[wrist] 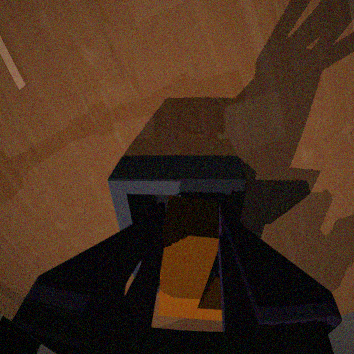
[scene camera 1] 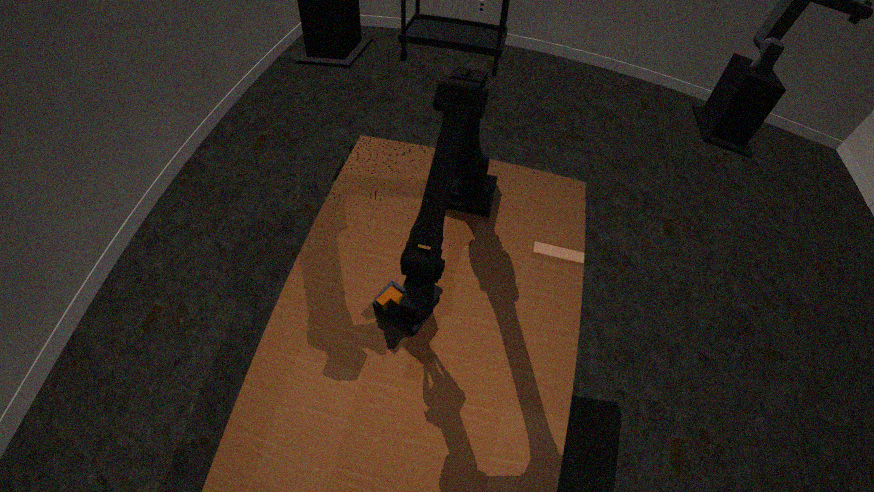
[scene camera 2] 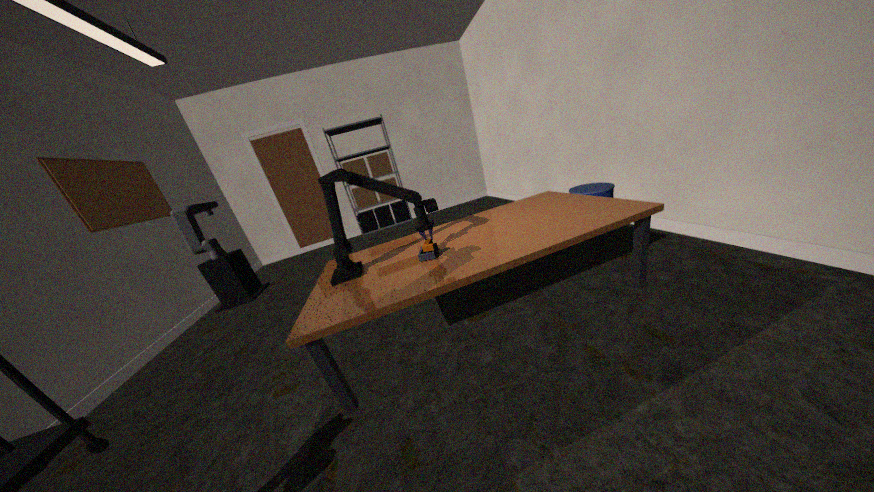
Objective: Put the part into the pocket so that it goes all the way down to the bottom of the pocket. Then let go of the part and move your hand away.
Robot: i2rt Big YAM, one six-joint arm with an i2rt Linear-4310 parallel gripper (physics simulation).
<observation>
My gripper holds an orange part; nothing else touches it. Further things: a pocket.
</observation>
